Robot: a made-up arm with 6 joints.
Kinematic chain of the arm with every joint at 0, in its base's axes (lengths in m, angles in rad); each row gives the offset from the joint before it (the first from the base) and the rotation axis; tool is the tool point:
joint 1: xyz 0 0 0.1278 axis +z
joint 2: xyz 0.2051 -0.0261 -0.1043 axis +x
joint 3: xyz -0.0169 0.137 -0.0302 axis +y
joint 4: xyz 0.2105 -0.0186 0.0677 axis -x
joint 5: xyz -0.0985 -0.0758 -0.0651 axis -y
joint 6: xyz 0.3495 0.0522 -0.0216 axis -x
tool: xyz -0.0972 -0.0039 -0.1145
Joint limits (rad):
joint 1: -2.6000..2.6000
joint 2: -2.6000..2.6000
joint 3: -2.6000..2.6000
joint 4: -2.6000..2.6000
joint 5: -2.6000..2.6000
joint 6: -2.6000..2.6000
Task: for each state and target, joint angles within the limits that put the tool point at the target. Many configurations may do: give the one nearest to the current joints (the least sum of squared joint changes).
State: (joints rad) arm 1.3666 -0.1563 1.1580 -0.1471 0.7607 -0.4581
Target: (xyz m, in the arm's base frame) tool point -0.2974 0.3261 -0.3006
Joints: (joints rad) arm 1.8558 0.1989 1.1906 -0.1454 0.6756 -0.5519
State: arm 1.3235 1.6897 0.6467 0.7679 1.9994 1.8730
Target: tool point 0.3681 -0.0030 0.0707
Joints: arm 0.8265 1.8634 0.3879 0.7508 2.1394 1.9122
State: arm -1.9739 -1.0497 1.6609 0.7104 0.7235 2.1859
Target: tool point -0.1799 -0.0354 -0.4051
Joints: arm -2.3251 -0.5827 2.2788 1.1882 0.5165 2.1785
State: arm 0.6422 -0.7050 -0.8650 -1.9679 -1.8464 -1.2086
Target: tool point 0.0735 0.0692 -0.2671
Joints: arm 0.1766 -0.6865 -1.3749 -1.3177 -2.4943 -0.6037
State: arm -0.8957 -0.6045 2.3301 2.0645 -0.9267 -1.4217
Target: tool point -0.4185 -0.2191 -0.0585
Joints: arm -1.6394 -1.0094 2.1779 2.4617 -0.8520 -1.3368
